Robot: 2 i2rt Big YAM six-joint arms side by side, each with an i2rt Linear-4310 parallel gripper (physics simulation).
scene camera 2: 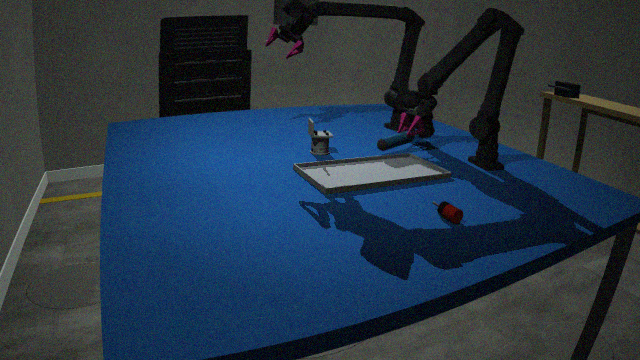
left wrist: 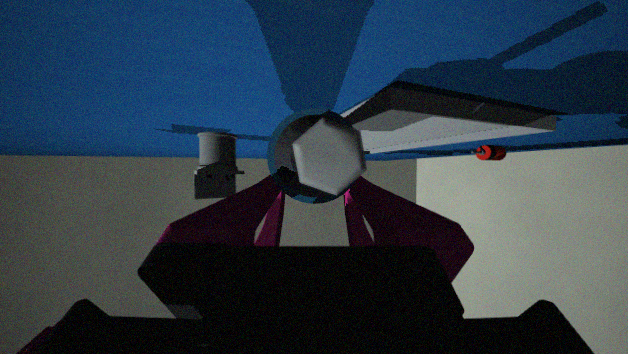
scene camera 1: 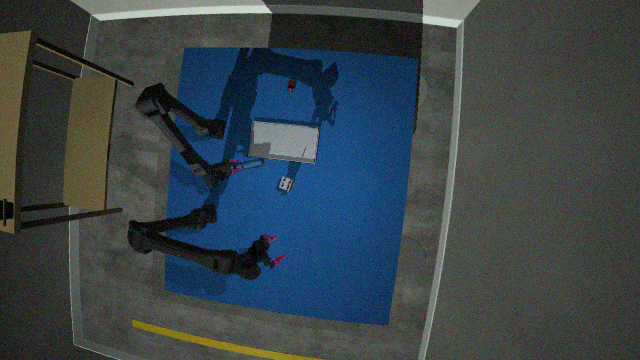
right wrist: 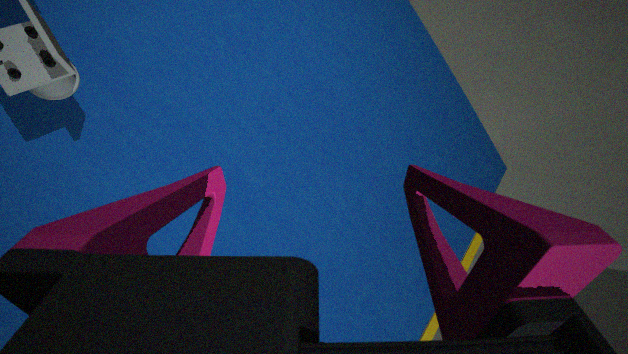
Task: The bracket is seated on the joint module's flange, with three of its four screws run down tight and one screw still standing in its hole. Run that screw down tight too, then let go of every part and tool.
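Places are measured from the left arm's base along level axes (x ahead, y left, z up), in centimetres.
Pixels of known places: left gripper, between the fingertips: [scene camera 2: 402, 134] [scene camera 1: 242, 165]; right gripper, between the fingertips: [scene camera 2: 275, 51] [scene camera 1: 281, 246] [right wrist: 314, 175]; left arm's base, origin of its link: [scene camera 2: 485, 164] [scene camera 1: 218, 129]; right arm's base, origin of its link: [scene camera 1: 209, 213].
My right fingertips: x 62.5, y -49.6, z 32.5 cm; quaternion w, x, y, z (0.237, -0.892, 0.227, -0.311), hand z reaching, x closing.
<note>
For each thing: its top centre in the pictures, then the offset to it from my right fingertips. "pt": a spot on its surface instead. Level surfaces: height alone.
- white joint module, centre of its top: [right wrist: 25, 55] [left wrist: 218, 172] [scene camera 2: 320, 134] dx -9.6, dy +26.2, dz -26.1 cm
- blue cylindrical driver, centre of its top: [left wrist: 312, 193] [scene camera 2: 402, 132] [scene camera 1: 242, 165] dx -37.6, dy +31.0, dz -25.1 cm
- grey hexagonal end, a spot on its surface: [left wrist: 327, 156] pt dx -48.5, dy +26.1, dz -26.6 cm
- shallow white tray, centre of its top: [left wrist: 364, 146] [scene camera 2: 374, 168] [scene camera 1: 283, 141] dx -18.4, dy +50.1, dz -30.9 cm
- red-handled screwdriver, centre of its top: [scene camera 2: 446, 202] [left wrist: 485, 160] [scene camera 1: 290, 86] dx -21.5, dy +83.4, dz -29.1 cm
- blue mat, height of its surface: dz -32.5 cm
The white joint module [scene camera 2: 320, 146] [left wrist: 217, 150] [right wrist: 56, 90] stands upright on the mat. The pale bracket [scene camera 1: 285, 184] [scene camera 2: 323, 134] [left wrist: 215, 185] [right wrist: 17, 52] sits on top, with dark screw heads; which one stands proud I cannot tell. My left gripper [scene camera 1: 235, 166] [scene camera 2: 408, 131] [left wrist: 314, 177] is shut on a blue cylindrical driver [scene camera 1: 251, 164] [scene camera 2: 392, 141] [left wrist: 276, 150], low over the mat and apart from the module. A grey hexagonal end [left wrist: 327, 156] faces the left wrist camera. My right gripper [scene camera 1: 281, 248] [scene camera 2: 278, 51] [right wrist: 314, 175] is open and empty, high above the mat.
A shallow white tray [scene camera 1: 282, 160] [scene camera 2: 387, 186] lies beside the module. A red-handled screwdriver [scene camera 1: 291, 85] [scene camera 2: 451, 213] [left wrist: 492, 152] lies beyond the tray from the module. Arm shadows cross the blue mat [scene camera 1: 350, 225] [scene camera 2: 200, 225]. A wooden bench [scene camera 1: 89, 142] stands behind the arms.
</note>
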